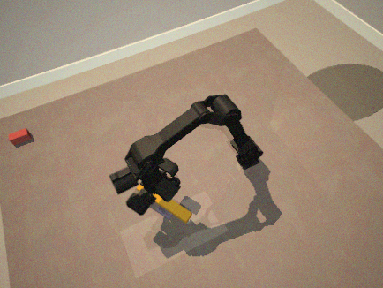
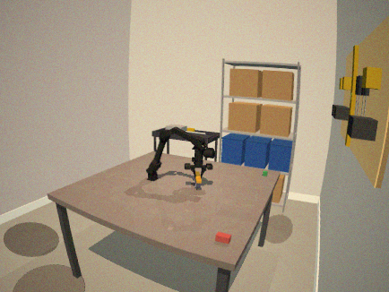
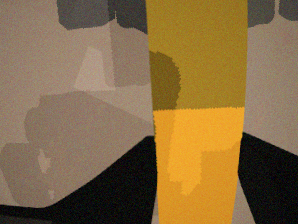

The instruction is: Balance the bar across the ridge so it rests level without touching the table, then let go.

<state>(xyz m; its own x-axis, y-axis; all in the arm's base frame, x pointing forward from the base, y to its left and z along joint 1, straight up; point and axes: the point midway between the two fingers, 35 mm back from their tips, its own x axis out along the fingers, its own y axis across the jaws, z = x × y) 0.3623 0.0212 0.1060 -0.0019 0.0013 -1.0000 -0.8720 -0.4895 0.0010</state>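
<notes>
Right now the yellow bar is 20 mm to the left of my gripper tip and 10 mm behind it. The rest, counted from my gripper tip: red block: 520 mm to the right, 380 mm ahead, 60 mm below; small green block: 480 mm to the left, 380 mm ahead, 60 mm below.
</notes>
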